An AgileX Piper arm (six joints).
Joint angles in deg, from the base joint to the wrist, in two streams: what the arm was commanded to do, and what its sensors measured. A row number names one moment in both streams.
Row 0, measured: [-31.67 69.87 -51.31 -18.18 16.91 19.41]
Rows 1 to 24, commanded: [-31.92 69.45 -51.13 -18.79 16.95 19.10]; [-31.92 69.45 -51.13 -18.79 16.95 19.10]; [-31.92 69.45 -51.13 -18.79 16.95 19.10]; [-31.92 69.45 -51.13 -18.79 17.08 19.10]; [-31.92 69.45 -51.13 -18.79 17.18 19.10]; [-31.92 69.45 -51.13 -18.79 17.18 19.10]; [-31.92 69.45 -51.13 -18.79 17.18 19.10]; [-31.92 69.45 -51.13 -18.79 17.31 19.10]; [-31.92 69.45 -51.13 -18.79 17.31 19.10]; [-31.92 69.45 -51.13 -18.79 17.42 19.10]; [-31.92 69.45 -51.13 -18.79 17.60 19.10]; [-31.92 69.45 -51.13 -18.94 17.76 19.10]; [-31.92 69.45 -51.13 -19.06 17.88 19.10]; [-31.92 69.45 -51.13 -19.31 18.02 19.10]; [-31.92 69.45 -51.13 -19.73 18.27 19.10]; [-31.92 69.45 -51.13 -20.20 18.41 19.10]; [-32.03 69.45 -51.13 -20.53 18.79 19.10]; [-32.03 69.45 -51.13 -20.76 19.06 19.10]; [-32.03 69.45 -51.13 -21.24 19.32 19.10]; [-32.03 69.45 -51.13 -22.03 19.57 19.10]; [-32.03 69.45 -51.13 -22.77 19.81 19.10]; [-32.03 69.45 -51.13 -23.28 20.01 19.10]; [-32.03 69.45 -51.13 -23.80 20.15 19.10]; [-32.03 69.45 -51.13 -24.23 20.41 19.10]
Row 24, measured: [-31.67 69.87 -51.31 -21.69 19.71 19.41]
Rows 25 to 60, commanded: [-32.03 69.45 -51.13 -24.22 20.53 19.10]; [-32.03 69.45 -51.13 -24.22 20.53 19.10]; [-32.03 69.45 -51.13 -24.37 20.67 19.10]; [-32.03 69.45 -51.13 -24.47 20.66 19.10]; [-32.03 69.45 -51.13 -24.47 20.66 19.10]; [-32.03 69.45 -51.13 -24.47 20.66 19.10]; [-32.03 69.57 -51.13 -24.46 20.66 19.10]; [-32.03 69.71 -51.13 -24.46 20.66 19.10]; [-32.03 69.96 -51.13 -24.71 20.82 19.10]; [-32.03 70.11 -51.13 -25.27 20.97 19.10]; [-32.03 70.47 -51.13 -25.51 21.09 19.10]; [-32.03 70.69 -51.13 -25.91 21.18 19.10]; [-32.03 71.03 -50.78 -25.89 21.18 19.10]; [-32.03 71.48 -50.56 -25.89 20.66 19.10]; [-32.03 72.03 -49.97 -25.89 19.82 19.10]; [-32.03 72.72 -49.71 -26.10 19.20 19.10]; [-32.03 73.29 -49.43 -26.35 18.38 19.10]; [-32.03 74.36 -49.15 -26.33 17.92 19.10]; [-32.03 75.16 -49.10 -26.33 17.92 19.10]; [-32.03 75.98 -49.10 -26.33 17.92 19.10]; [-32.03 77.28 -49.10 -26.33 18.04 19.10]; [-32.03 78.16 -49.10 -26.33 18.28 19.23]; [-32.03 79.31 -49.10 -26.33 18.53 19.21]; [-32.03 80.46 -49.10 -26.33 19.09 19.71]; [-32.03 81.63 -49.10 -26.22 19.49 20.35]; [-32.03 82.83 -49.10 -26.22 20.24 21.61]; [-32.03 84.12 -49.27 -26.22 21.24 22.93]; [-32.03 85.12 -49.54 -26.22 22.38 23.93]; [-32.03 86.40 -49.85 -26.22 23.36 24.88]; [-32.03 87.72 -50.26 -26.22 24.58 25.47]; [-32.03 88.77 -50.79 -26.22 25.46 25.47]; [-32.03 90.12 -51.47 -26.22 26.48 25.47]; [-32.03 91.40 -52.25 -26.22 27.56 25.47]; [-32.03 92.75 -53.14 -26.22 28.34 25.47]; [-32.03 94.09 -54.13 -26.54 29.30 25.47]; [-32.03 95.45 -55.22 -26.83 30.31 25.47]
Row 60, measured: [-31.67 91.12 -51.81 -25.93 26.92 25.06]
